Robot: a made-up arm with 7 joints. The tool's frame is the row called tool.
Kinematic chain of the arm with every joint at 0, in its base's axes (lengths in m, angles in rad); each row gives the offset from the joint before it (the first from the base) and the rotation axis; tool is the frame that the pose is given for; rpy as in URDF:
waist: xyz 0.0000 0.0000 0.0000 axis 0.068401 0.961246 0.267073
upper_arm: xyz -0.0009 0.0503 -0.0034 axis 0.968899 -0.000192 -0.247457
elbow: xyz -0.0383 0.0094 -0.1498 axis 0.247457 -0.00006 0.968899
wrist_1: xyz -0.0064 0.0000 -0.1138 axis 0.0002 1 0.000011
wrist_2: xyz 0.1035 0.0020 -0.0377 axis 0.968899 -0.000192 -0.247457
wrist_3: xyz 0.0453 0.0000 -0.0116 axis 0.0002 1 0.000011
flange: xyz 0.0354 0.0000 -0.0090 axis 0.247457 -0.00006 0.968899
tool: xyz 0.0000 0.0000 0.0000 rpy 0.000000 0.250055 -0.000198
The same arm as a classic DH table. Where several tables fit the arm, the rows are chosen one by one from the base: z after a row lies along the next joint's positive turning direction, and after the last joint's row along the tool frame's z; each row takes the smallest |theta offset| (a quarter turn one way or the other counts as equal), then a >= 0, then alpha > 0; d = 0 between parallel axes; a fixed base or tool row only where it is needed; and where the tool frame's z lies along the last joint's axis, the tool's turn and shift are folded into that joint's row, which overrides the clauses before.
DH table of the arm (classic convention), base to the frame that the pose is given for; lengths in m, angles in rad. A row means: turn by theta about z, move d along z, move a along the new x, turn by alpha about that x. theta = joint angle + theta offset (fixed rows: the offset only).
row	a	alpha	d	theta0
base (fixed)	0	-1.3004	0	-0.071
waist	-0.0172	-1.5708	0.0474	-1.3111
upper_arm	-0.0094	1.5708	-0.0001	1.2915
elbow	0.022	-1.5708	-0.2665	1.5708
wrist_1	0.0109	1.5708	0.002	1.5708
wrist_2	0	-1.5708	0.1564	0
wrist_3	0.0365	1.5708	0	-1.5708
flange	0	0	0	0

